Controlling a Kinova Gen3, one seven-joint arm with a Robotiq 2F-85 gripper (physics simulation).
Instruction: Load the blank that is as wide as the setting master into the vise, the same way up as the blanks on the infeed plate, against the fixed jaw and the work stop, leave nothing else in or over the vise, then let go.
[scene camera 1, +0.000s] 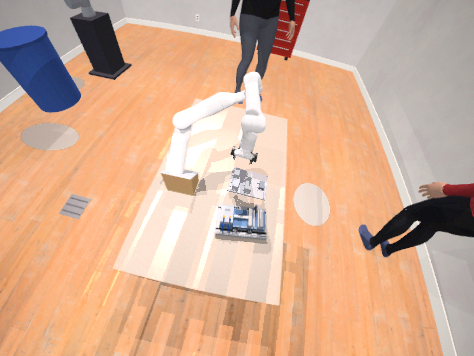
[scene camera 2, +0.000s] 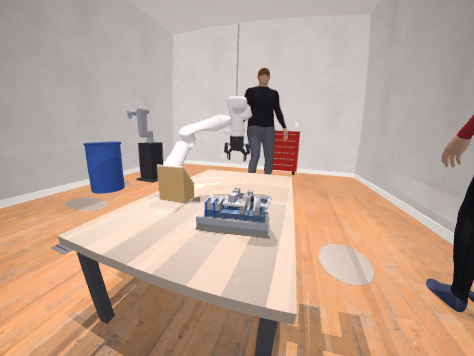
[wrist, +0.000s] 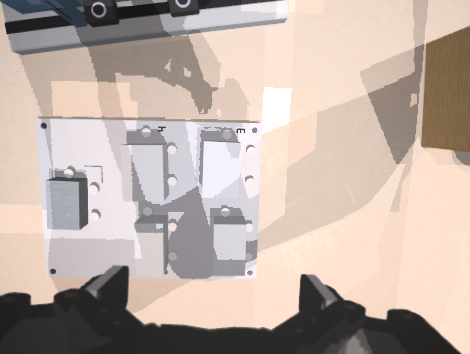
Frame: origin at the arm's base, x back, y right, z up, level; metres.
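Seen in the pictures: gripper, fingertip midpoint: (scene camera 1: 242, 161) (scene camera 2: 236, 160) (wrist: 214, 288); arm's base, link origin: (scene camera 1: 175, 172) (scene camera 2: 171, 171).
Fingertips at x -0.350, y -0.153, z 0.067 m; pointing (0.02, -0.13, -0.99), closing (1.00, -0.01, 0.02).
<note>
Pixels of each thing's top centre, then the offset from my fingertips to it. Level surfaces: height alone.
- back-left blank, top centre: (wrist: 142, 173) dx -0.080, dy +0.028, dz -0.190 m
- back-right blank, top centre: (wrist: 221, 170) dx +0.003, dy +0.035, dz -0.190 m
- front-left blank, top centre: (wrist: 148, 250) dx -0.072, dy -0.056, dz -0.190 m
- front-right blank, top centre: (wrist: 229, 250) dx +0.016, dy -0.053, dz -0.190 m
- darker grey block, top centre: (wrist: 62, 205) dx -0.169, dy -0.012, dz -0.201 m
- vise, top centre: (scene camera 2: 235, 200) (scene camera 1: 244, 216) dx -0.095, dy +0.269, dz -0.135 m
- table, surface height: dz -0.234 m
The infeed plate (scene camera 1: 231, 189) (wrist: 90, 255) lies behind the vise. In the wrist view, light blanks stand on it in two rows: a back-left blank (wrist: 149, 170), a back-right blank (wrist: 220, 167), a front-left blank (wrist: 151, 250) and a front-right blank (wrist: 230, 242). A darker grey block (wrist: 64, 204) stands at the plate's left; I cannot tell whether it is the setting master. The vise (scene camera 1: 242, 234) (scene camera 2: 232, 227) (wrist: 150, 31) has a blue bed and grey jaws; whether a blank sits in it is unclear. My gripper (scene camera 1: 244, 158) (scene camera 2: 236, 156) (wrist: 214, 288) is open and empty, high above the table, beyond the plate's near edge.
The table (scene camera 1: 165, 250) (scene camera 2: 165, 250) carries the arm's brown base block (scene camera 1: 180, 183) (scene camera 2: 175, 184) (wrist: 447, 95), left of the plate in the scene views. A person in black (scene camera 1: 258, 30) (scene camera 2: 262, 110) stands behind the table. Another person's legs (scene camera 1: 425, 220) show at the right.
</note>
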